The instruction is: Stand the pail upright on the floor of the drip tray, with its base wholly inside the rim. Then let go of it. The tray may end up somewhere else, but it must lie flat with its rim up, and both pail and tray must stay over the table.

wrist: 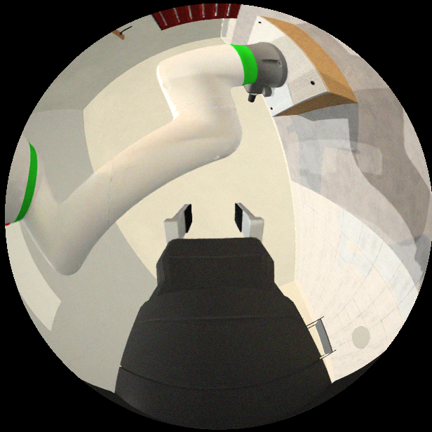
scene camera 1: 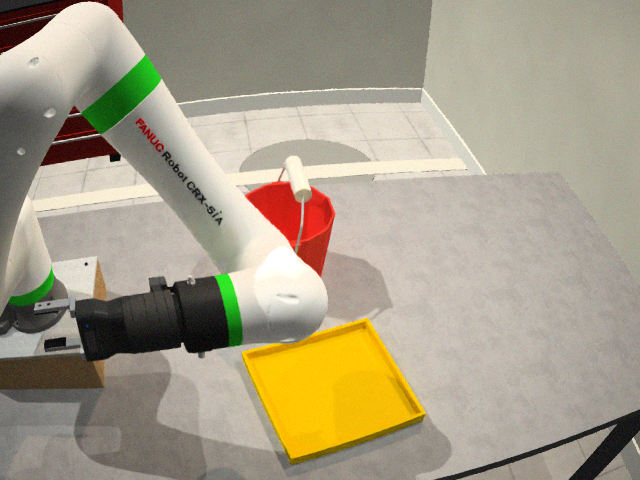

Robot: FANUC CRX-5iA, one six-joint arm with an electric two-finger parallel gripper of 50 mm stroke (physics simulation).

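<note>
A red pail stands upright on the table behind the arm in the scene view. Its wire handle is raised, with a cream grip above the opening; the arm hides the pail's lower left part. The yellow drip tray lies flat, rim up, nearer the camera than the pail and apart from it. My gripper is open with nothing between its fingers. It points sideways toward the robot's base, to the left of both pail and tray. Pail and tray do not show in the wrist view.
The robot's base stands on a raised block at the left, close to the fingers. The arm's wrist joint hangs between pail and tray in the scene view. The grey table has its front edge at the lower right.
</note>
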